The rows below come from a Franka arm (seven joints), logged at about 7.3 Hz.
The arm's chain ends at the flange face. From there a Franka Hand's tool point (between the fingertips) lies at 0.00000 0.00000 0.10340 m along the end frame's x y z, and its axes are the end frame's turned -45 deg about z.
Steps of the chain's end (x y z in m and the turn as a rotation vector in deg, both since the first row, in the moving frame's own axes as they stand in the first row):
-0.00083 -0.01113 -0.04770 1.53 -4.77 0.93
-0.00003 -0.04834 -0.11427 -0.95 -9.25 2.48
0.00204 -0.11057 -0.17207 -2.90 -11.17 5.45
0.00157 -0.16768 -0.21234 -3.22 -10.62 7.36
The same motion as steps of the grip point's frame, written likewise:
0.00322 -0.01652 -0.04809 4.45 -2.29 0.93
0.02143 -0.04503 -0.11563 5.87 -7.21 2.48
0.06232 -0.08806 -0.17416 5.85 -9.95 5.45
0.10278 -0.12795 -0.21427 5.23 -9.79 7.36

